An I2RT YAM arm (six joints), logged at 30 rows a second.
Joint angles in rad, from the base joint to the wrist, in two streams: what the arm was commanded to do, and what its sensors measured. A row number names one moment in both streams.
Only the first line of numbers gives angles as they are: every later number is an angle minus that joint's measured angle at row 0.
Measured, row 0:
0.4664, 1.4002, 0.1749, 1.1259, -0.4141, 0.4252
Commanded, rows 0 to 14:
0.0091, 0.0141, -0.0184, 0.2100, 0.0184, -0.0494
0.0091, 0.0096, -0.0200, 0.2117, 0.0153, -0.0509
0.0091, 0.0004, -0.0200, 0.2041, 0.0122, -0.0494
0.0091, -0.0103, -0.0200, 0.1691, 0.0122, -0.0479
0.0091, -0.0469, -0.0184, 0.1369, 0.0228, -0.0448
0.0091, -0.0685, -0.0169, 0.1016, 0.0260, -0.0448
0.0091, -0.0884, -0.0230, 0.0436, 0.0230, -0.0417
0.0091, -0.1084, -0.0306, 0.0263, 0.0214, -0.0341
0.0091, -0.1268, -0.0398, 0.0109, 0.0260, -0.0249
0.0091, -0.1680, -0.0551, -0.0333, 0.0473, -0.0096
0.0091, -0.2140, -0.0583, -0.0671, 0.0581, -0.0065
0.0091, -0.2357, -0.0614, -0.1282, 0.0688, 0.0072
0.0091, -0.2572, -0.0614, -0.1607, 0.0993, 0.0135
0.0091, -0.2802, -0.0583, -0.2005, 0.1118, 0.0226
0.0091, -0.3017, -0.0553, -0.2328, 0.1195, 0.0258
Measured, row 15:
0.0000, -0.2274, -0.0534, -0.0889, 0.0431, -0.0012
